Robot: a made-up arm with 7 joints. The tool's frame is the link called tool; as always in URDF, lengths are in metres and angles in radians. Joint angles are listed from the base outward.
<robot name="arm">
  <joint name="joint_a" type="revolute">
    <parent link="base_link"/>
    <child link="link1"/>
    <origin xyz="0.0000 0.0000 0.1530" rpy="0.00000 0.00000 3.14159"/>
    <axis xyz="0 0 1"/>
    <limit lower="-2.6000" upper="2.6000"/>
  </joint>
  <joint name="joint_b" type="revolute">
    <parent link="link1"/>
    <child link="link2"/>
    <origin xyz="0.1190 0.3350 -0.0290" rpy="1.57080 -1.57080 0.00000"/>
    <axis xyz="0 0 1"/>
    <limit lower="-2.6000" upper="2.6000"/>
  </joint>
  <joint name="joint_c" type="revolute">
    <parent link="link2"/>
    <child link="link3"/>
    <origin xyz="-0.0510 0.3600 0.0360" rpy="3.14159 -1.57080 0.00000"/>
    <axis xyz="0 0 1"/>
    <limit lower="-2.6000" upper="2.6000"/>
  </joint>
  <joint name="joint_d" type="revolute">
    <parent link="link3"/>
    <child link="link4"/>
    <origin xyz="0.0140 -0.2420 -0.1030" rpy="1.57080 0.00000 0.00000"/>
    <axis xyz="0 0 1"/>
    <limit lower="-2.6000" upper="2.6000"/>
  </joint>
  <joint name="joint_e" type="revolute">
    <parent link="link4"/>
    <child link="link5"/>
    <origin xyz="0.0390 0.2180 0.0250" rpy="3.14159 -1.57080 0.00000"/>
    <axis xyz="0 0 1"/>
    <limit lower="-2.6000" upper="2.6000"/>
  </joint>
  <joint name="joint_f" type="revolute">
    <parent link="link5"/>
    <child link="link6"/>
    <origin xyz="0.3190 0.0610 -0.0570" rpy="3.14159 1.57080 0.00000"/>
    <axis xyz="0 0 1"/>
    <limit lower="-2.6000" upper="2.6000"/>
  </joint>
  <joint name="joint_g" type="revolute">
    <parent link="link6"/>
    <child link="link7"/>
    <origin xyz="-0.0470 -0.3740 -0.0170" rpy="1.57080 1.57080 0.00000"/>
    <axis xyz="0 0 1"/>
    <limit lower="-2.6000" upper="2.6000"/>
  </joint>
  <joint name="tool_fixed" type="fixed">
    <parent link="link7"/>
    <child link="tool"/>
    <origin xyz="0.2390 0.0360 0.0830" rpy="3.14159 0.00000 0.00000"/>
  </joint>
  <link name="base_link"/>
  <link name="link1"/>
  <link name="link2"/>
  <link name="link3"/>
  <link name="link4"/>
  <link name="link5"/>
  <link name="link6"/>
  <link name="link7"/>
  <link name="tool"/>
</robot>
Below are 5 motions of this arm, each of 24 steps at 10 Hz.
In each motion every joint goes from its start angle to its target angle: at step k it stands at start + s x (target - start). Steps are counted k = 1, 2, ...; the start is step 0. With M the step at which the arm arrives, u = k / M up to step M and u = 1 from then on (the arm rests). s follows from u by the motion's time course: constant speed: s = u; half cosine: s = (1 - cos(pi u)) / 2; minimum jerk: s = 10 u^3 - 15 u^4 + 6 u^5.
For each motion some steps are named. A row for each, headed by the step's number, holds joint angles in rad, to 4 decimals.
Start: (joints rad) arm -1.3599 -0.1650 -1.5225 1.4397 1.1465 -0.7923 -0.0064
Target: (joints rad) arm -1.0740 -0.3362 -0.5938 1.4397 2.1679 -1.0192 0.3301
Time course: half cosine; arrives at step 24
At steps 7, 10, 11, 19, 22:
7: -1.3040 -0.1985 -1.3408 1.4397 1.3463 -0.8367 0.0594
10: -1.2539 -0.2284 -1.1783 1.4397 1.5250 -0.8764 0.1183
11: -1.2356 -0.2394 -1.1188 1.4397 1.5905 -0.8909 0.1399
19: -1.1035 -0.3185 -0.6898 1.4397 2.0624 -0.9958 0.2953
22: -1.0789 -0.3333 -0.6096 1.4397 2.1505 -1.0153 0.3244

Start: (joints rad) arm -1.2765 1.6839 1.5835 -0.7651 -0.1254 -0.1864 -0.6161
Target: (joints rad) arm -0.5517 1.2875 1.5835 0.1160 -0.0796 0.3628 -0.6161
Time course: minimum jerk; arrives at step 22
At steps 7, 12, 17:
7: -1.1403 1.6094 1.5835 -0.5995 -0.1168 -0.0832 -0.6161
12: -0.8527 1.4521 1.5835 -0.2499 -0.0986 0.1347 -0.6161
17: -0.6104 1.3196 1.5835 0.0446 -0.0833 0.3183 -0.6161

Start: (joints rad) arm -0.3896 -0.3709 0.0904 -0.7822 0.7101 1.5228 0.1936
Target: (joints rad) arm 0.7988 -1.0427 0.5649 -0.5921 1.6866 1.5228 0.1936
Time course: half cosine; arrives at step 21
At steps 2, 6, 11, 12, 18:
2: -0.3632 -0.3858 0.1009 -0.7780 0.7318 1.5228 0.1936
6: -0.1659 -0.4974 0.1797 -0.7464 0.8939 1.5228 0.1936
11: 0.2490 -0.7319 0.3454 -0.6800 1.2348 1.5228 0.1936
12: 0.3368 -0.7815 0.3804 -0.6660 1.3070 1.5228 0.1936
18: 0.7400 -1.0094 0.5414 -0.6015 1.6382 1.5228 0.1936

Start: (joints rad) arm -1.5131 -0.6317 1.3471 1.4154 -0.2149 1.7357 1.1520
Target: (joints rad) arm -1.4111 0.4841 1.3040 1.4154 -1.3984 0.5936 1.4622
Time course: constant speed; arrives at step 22
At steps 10, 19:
10: -1.4667 -0.1245 1.3275 1.4154 -0.7529 1.2166 1.2930
19: -1.4250 0.3319 1.3099 1.4154 -1.2370 0.7493 1.4199

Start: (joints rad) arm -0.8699 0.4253 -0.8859 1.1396 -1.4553 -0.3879 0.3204
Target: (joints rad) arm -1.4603 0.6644 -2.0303 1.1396 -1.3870 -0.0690 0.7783
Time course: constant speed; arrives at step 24
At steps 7, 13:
7: -1.0421 0.4950 -1.2197 1.1396 -1.4354 -0.2949 0.4540
13: -1.1897 0.5548 -1.5058 1.1396 -1.4183 -0.2152 0.5684

